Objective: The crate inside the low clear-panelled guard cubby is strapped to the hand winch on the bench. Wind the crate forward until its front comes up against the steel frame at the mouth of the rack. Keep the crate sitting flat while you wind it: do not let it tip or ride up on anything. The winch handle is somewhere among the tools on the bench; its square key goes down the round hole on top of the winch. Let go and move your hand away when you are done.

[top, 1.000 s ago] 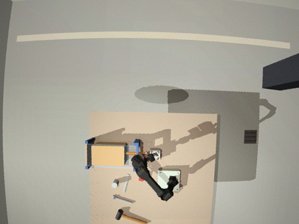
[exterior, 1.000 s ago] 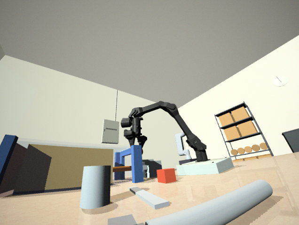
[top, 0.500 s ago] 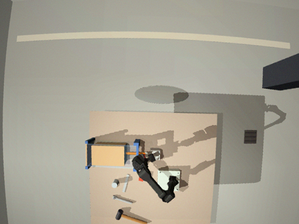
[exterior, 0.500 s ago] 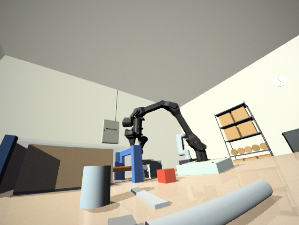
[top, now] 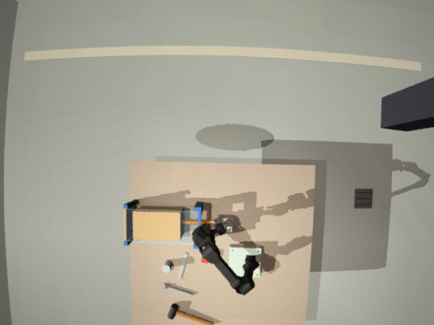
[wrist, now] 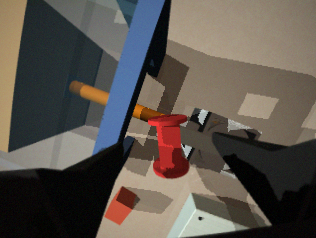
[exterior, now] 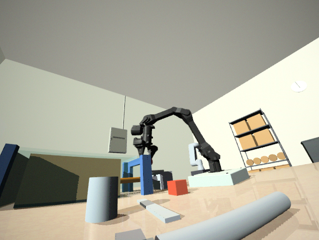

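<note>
Now: the red knob 2 cm below my gripper tip. Also, from my gripper tip: winch crank handle 4 cm behind, 5 cm below; winch 12 cm behind, 2 cm to the right, 13 cm below; blue frame 6 cm ahead, 5 cm below.
</note>
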